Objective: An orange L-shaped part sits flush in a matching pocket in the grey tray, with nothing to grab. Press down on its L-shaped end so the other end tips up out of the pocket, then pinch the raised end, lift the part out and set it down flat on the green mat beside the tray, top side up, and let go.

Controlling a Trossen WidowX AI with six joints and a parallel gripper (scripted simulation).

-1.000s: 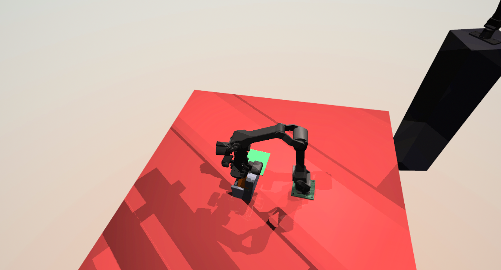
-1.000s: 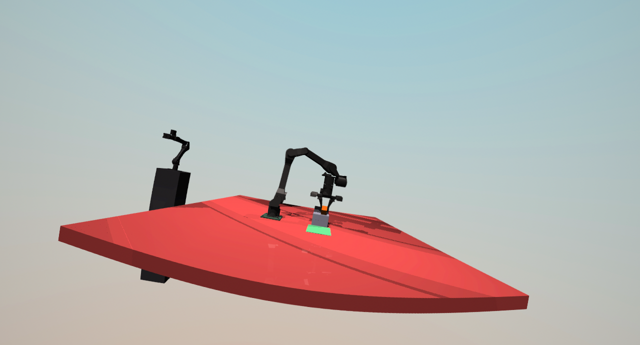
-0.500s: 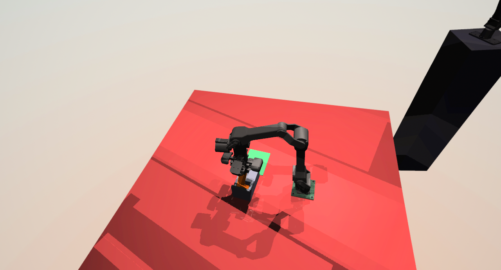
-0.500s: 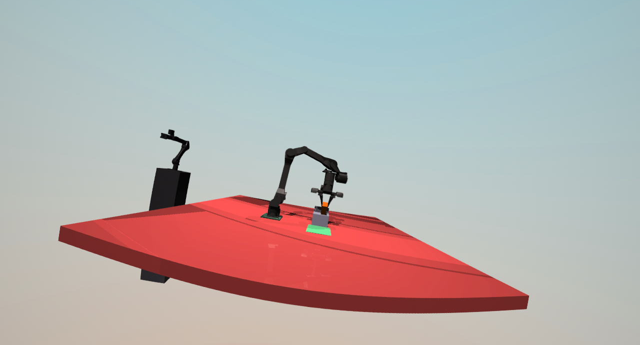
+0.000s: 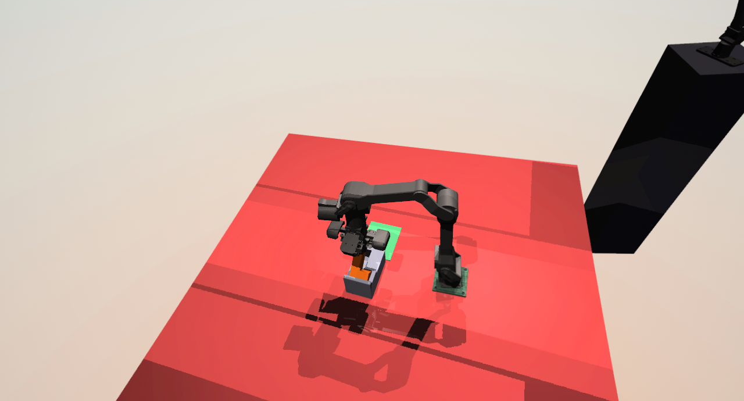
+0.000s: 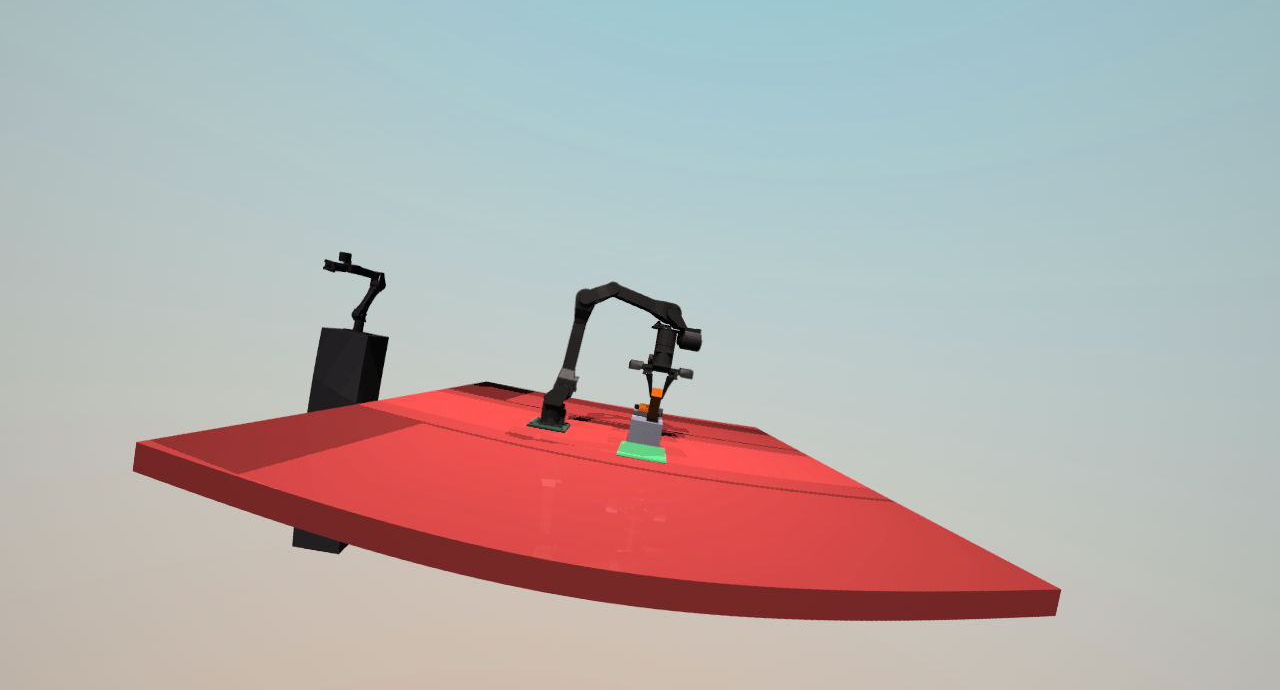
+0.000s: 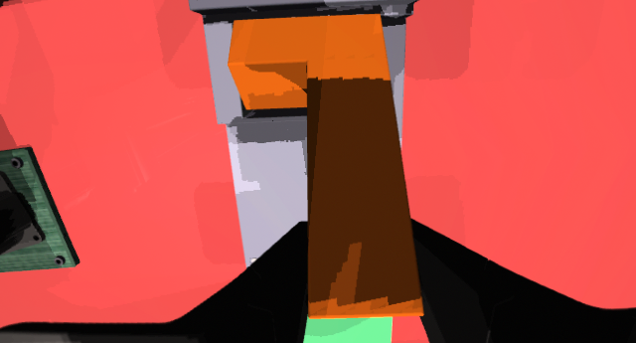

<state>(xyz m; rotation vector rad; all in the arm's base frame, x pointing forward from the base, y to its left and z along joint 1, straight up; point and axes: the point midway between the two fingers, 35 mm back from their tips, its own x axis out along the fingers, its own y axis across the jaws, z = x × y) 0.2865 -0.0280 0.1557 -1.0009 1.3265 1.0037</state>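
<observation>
The green mat is 5 cm behind my gripper tip, 13 cm to the right of it and 14 cm below it. The rest, counted from my gripper tip: orange L-shaped part: 1 cm behind, 4 cm to the left, 3 cm below.
</observation>
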